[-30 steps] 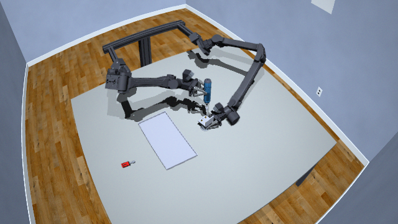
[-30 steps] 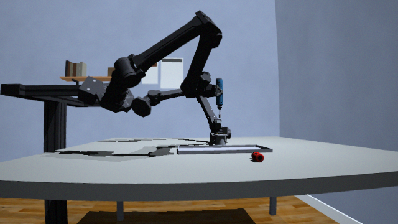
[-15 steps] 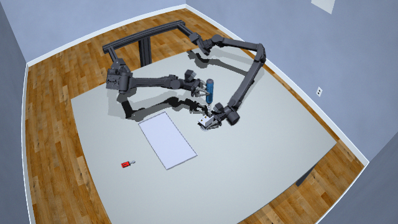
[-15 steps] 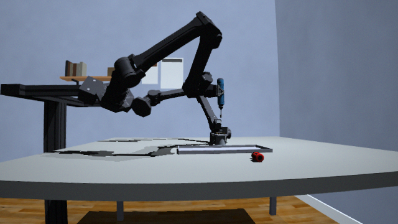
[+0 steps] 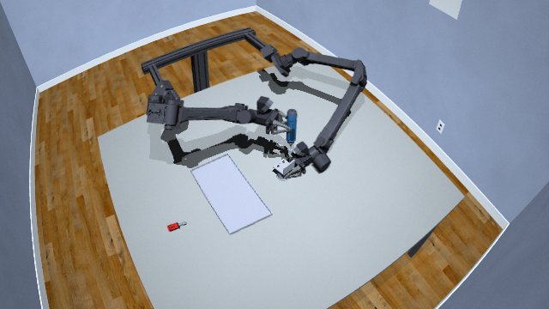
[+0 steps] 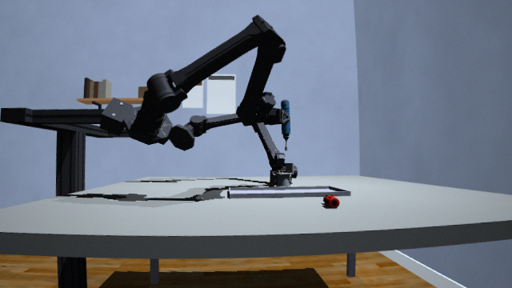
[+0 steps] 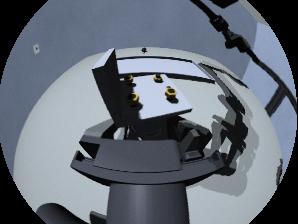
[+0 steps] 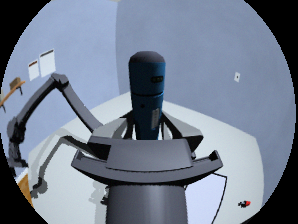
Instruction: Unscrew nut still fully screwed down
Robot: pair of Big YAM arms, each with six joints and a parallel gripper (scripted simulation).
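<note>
My left hand is 50 mm below the bracket. Round my left hand: red tool: 590 mm to the right, 30 mm ahead, 10 mm below.
</note>
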